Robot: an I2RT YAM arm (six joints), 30 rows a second.
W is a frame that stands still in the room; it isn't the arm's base.
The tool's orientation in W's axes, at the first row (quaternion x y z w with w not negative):
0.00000, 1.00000, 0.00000, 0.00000
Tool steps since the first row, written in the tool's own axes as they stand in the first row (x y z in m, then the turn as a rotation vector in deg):
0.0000, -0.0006, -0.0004, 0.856, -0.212, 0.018
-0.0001, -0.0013, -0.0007, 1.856, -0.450, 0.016
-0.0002, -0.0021, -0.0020, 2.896, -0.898, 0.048
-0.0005, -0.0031, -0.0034, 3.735, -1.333, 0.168
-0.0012, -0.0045, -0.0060, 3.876, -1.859, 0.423
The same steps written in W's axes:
0.0000, -0.0006, 0.0004, -0.856, -0.212, -0.018
0.0001, -0.0013, 0.0007, -1.856, -0.450, -0.016
0.0002, -0.0021, 0.0020, -2.896, -0.898, -0.048
0.0005, -0.0031, 0.0034, -3.735, -1.333, -0.168
0.0012, -0.0045, 0.0060, -3.876, -1.859, -0.423

